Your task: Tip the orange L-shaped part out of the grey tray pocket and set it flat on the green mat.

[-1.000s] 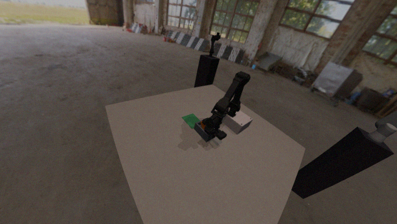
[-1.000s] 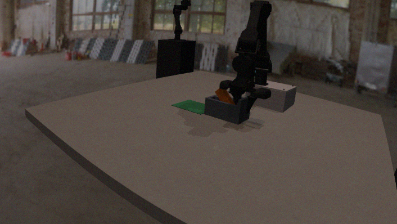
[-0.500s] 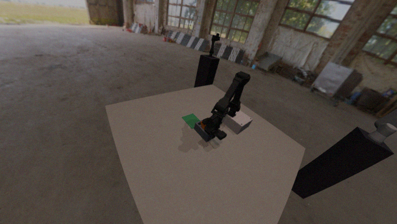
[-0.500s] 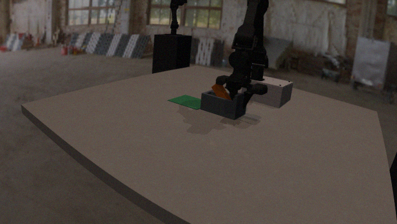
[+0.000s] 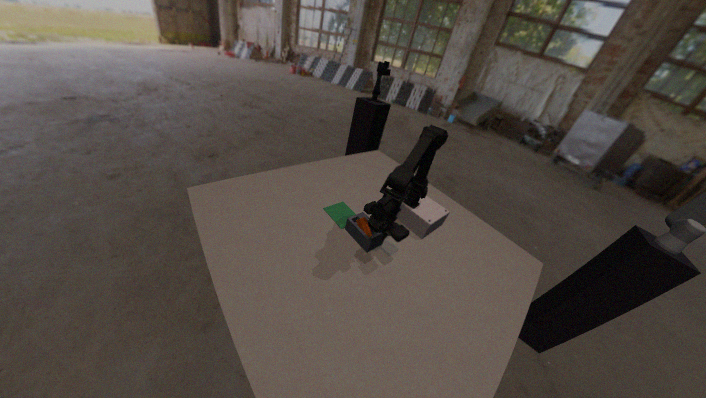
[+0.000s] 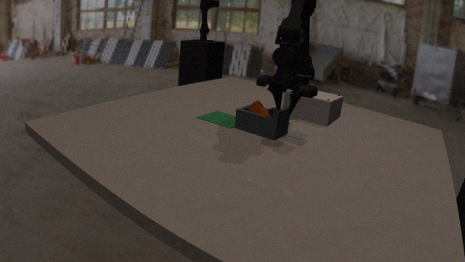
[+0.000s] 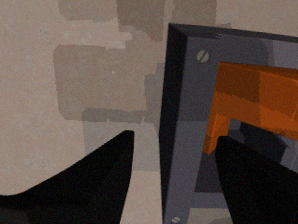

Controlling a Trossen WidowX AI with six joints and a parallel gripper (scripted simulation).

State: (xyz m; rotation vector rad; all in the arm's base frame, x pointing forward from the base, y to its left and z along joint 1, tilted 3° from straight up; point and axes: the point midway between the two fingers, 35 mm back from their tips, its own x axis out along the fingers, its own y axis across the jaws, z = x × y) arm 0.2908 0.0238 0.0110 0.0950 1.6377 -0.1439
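The orange L-shaped part lies 5 cm to the right of my gripper tip, 4 cm below it and 1 cm behind it. Also, from my gripper tip: green mat: 23 cm to the right, 9 cm below, 3 cm behind.
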